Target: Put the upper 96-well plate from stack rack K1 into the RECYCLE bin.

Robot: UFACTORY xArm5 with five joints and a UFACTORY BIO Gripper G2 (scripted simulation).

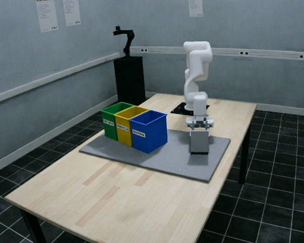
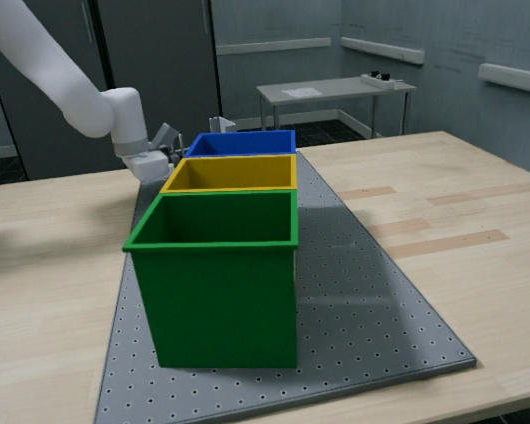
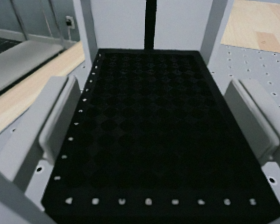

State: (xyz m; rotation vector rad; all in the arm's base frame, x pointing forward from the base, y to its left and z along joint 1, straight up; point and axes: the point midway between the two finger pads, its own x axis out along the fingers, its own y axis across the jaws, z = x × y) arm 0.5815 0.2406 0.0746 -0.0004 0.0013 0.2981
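The yellow recycle bin lies 41 cm to the right of my hand, 4 cm ahead of it and 2 cm above it. From my hand the other things lie so: green bin (53 cm to the right, 2 cm above); blue bin (28 cm to the right, 7 cm ahead, 2 cm above); black 96-well plate (2 cm ahead, 1 cm to the left, 1 cm below).
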